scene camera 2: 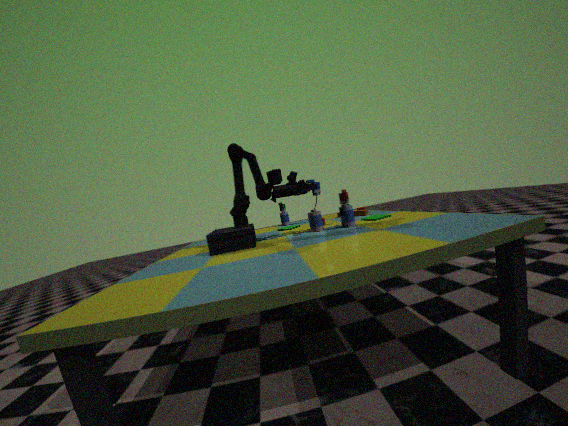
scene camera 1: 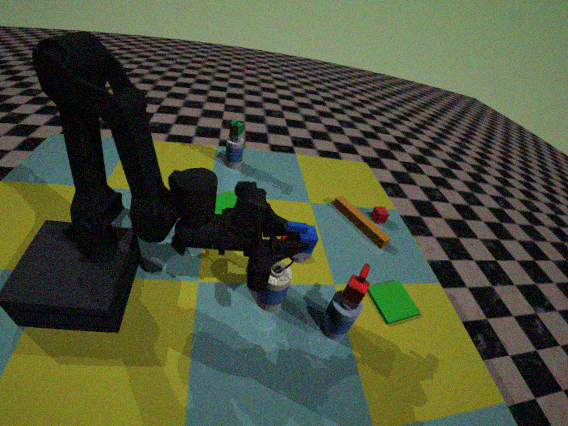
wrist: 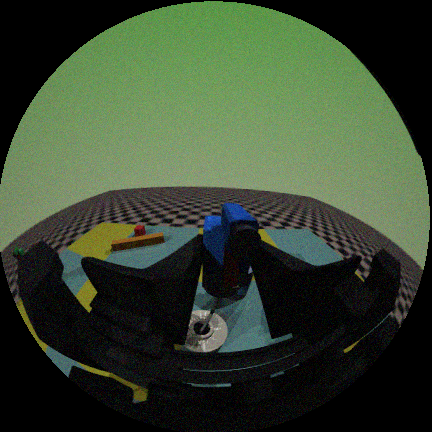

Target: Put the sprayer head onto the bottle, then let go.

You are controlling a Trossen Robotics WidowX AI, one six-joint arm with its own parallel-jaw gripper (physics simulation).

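Frame: origin at the arm's base, x ahead, y left, z up, level; millimetres.
Seen in the pictures: gripper, between the fingertips: (scene camera 2: pixel 316 185) (scene camera 1: pixel 306 238) (wrist: pixel 225 240); arm's base, origin of its link: (scene camera 2: pixel 241 226) (scene camera 1: pixel 98 249).
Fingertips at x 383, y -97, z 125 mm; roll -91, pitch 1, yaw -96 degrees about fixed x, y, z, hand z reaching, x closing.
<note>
Offsets run from my fingertips to a thing's top centre. "spot": to the spot under its first point.
A blue sprayer head @[spot: 1 mm ahead, 17 mm right, 13 mm up] (scene camera 1: pixel 311 240) (scene camera 2: pixel 317 189) (wrist: pixel 214 237) is held between the fingers of my gripper (scene camera 1: pixel 298 238) (scene camera 2: pixel 311 187) (wrist: pixel 225 240), which is shut on it. Its thin dark dip tube @[spot: 13 mm back, 4 mm left, 79 mm down] (scene camera 2: pixel 316 202) (wrist: pixel 211 312) hangs down from it. The open white and blue bottle @[28 mm back, 23 mm left, 110 mm down] (scene camera 1: pixel 273 295) (scene camera 2: pixel 315 221) (wrist: pixel 217 337) stands upright on the table, below the head. In the wrist view the tube's lower end meets the bottle's mouth; how deep it sits is too small to tell. The head itself is well above the neck, apart from it.
A bottle with a red head @[105 mm ahead, 60 mm right, 43 mm down] (scene camera 1: pixel 340 317) (scene camera 2: pixel 347 215) stands near the open bottle. A green-headed bottle @[72 mm back, 589 mm left, 43 mm down] (scene camera 1: pixel 235 152) (scene camera 2: pixel 284 216) stands farther back. Also there are an orange bar @[303 mm ahead, 266 mm left, 184 mm down] (scene camera 1: pixel 361 222) (wrist: pixel 137 242), a red cube @[386 mm ahead, 289 mm left, 175 mm down] (scene camera 1: pixel 380 215) (wrist: pixel 140 230) and a green tile @[277 mm ahead, 20 mm right, 206 mm down] (scene camera 1: pixel 395 301) (scene camera 2: pixel 376 217).
</note>
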